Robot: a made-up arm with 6 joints. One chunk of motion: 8 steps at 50 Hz.
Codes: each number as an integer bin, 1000 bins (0 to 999) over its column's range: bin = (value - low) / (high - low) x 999, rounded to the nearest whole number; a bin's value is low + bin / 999 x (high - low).
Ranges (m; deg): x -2.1..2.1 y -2.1..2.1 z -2.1..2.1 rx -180..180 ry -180..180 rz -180..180
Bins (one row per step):
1: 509 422 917 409 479 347
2: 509 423 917 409 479 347
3: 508 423 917 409 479 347
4: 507 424 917 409 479 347
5: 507 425 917 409 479 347
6: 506 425 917 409 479 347
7: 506 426 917 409 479 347
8: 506 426 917 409 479 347
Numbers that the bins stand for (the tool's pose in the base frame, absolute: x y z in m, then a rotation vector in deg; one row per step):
1: 0.0399 -0.3258 1.7553 -32.61 -7.39 -54.95
2: 0.0399 -0.3216 1.7553 -32.61 -7.39 -54.95
3: 0.0357 -0.3216 1.7553 -32.61 -7.39 -54.95
4: 0.0315 -0.3174 1.7553 -32.61 -7.39 -54.95
5: 0.0315 -0.3132 1.7553 -32.61 -7.39 -54.95
6: 0.0273 -0.3132 1.7553 -32.61 -7.39 -54.95
7: 0.0273 -0.3090 1.7553 -32.61 -7.39 -54.95
8: 0.0273 -0.3090 1.7553 -32.61 -7.39 -54.95

